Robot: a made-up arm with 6 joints. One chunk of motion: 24 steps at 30 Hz.
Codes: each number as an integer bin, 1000 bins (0 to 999) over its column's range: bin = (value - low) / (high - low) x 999, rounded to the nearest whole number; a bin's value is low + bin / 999 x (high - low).
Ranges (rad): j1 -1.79..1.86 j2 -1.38..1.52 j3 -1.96..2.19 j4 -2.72..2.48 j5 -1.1..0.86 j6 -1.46..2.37
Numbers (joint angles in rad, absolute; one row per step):
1: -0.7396 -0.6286 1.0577 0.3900 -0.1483 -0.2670
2: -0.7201 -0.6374 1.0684 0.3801 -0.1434 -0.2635
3: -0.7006 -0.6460 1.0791 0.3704 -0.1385 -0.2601
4: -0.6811 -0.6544 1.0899 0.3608 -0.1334 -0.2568
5: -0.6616 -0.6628 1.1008 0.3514 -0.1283 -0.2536
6: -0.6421 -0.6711 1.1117 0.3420 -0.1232 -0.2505
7: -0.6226 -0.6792 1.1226 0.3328 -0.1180 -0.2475
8: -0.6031 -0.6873 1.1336 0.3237 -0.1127 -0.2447
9: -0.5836 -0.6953 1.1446 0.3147 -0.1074 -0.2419
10: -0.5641 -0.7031 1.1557 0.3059 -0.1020 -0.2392
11: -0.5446 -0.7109 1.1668 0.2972 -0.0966 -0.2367
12: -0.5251 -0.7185 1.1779 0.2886 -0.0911 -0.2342
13: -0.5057 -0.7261 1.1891 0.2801 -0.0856 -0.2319
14: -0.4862 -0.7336 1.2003 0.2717 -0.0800 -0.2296
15: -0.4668 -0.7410 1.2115 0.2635 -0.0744 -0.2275
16: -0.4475 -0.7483 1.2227 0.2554 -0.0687 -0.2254
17: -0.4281 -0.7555 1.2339 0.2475 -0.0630 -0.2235
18: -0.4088 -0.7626 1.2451 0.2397 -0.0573 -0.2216
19: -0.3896 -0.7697 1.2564 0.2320 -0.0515 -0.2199
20: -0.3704 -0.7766 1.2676 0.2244 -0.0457 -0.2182
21: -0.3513 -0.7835 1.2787 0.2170 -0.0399 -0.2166
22: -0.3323 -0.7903 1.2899 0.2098 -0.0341 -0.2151
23: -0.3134 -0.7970 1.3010 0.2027 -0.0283 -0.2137
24: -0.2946 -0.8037 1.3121 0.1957 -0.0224 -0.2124
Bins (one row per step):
1: 287 259 726 597 485 311
2: 293 256 729 596 488 312
3: 298 253 732 594 490 313
4: 304 250 734 592 493 314
5: 309 247 737 590 495 315
6: 314 244 739 588 498 315
7: 320 241 742 586 501 316
8: 325 239 745 585 503 317
9: 330 236 747 583 506 318
10: 336 233 750 581 509 318
11: 341 230 753 580 511 319
12: 346 228 755 578 514 320
13: 352 225 758 576 517 320
14: 357 223 761 575 520 321
15: 362 220 763 573 523 321
16: 367 218 766 572 526 322
17: 373 215 769 570 529 323
18: 378 213 772 569 531 323
19: 383 210 774 567 534 323
20: 389 208 777 566 537 324
21: 394 205 780 564 540 324
22: 399 203 782 563 543 325
23: 404 201 785 561 546 325
24: 409 199 788 560 549 325

